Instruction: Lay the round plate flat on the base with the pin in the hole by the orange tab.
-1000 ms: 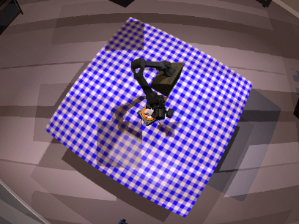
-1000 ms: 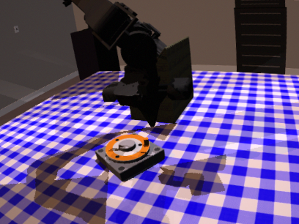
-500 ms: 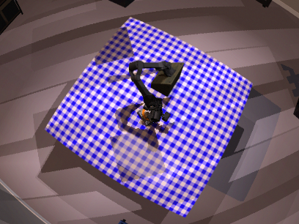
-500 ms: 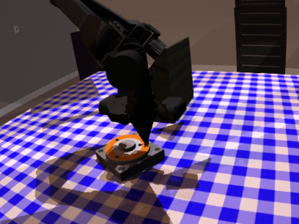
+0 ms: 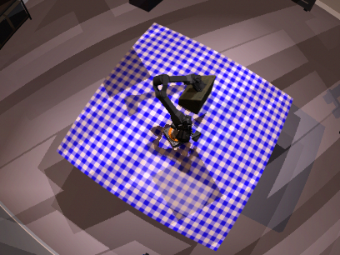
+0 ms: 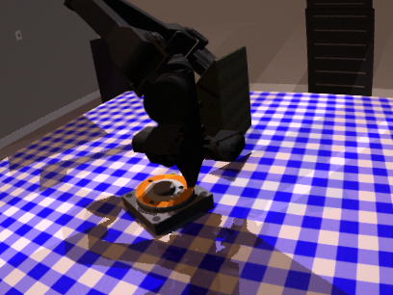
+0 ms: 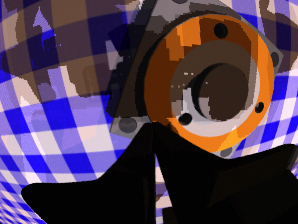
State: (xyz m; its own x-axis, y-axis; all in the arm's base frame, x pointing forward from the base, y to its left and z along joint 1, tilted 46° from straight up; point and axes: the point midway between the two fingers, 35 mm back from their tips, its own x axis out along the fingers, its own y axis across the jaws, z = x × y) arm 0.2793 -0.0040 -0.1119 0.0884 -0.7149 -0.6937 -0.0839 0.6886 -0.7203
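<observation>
Right now my gripper tip is 10 mm short of the round orange plate and 30 mm to the left of it. Round my gripper tip: dark square base: 20 mm ahead, 50 mm to the right, 20 mm below.
</observation>
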